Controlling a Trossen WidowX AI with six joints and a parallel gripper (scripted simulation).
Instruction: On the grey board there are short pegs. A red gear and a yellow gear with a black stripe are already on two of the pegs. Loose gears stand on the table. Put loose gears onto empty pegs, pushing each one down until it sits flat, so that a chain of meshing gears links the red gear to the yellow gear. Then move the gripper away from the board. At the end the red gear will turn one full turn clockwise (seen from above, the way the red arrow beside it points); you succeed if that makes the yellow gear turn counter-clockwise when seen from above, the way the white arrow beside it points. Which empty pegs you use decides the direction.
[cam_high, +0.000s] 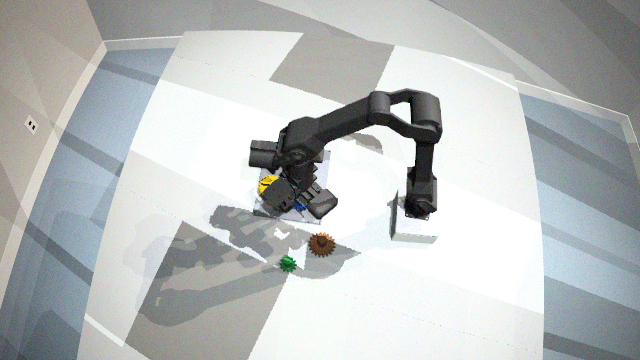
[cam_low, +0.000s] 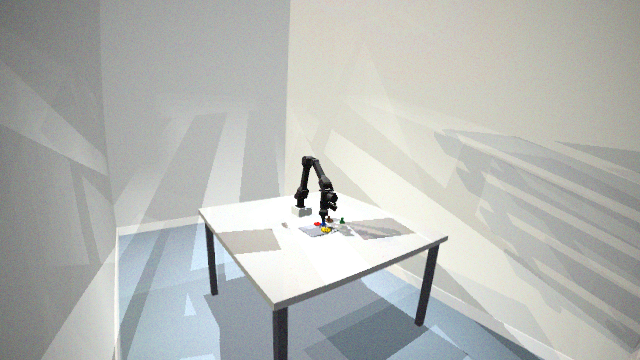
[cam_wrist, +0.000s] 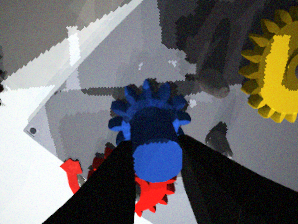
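Now: the blue gear 10 mm below my gripper tip. From my gripper tip the other things lie so: yellow gear: 80 mm ahead, 30 mm to the right, 20 mm below; then red arrow: 60 mm behind, 30 mm below, 10 mm to the right; then red gear: 30 mm to the right, 30 mm behind, 20 mm below.
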